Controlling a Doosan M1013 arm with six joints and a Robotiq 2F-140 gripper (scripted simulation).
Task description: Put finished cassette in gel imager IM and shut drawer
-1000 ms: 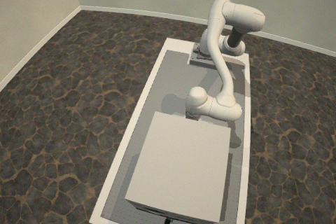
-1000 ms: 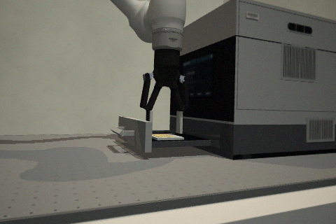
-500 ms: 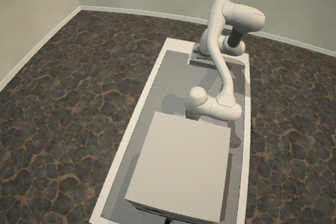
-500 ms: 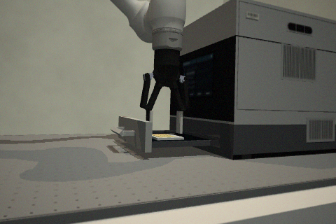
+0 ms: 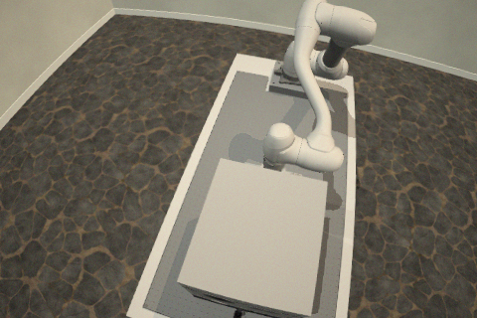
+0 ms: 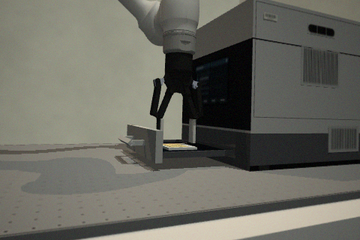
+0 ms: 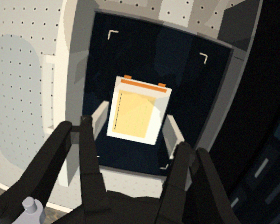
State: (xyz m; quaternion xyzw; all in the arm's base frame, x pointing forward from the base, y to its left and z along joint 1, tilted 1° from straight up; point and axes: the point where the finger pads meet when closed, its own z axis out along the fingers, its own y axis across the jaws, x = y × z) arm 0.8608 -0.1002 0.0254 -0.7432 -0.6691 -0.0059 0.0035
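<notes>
My hand is 1 cm to the right of the cassette FINISHED and 3 cm above it.
</notes>
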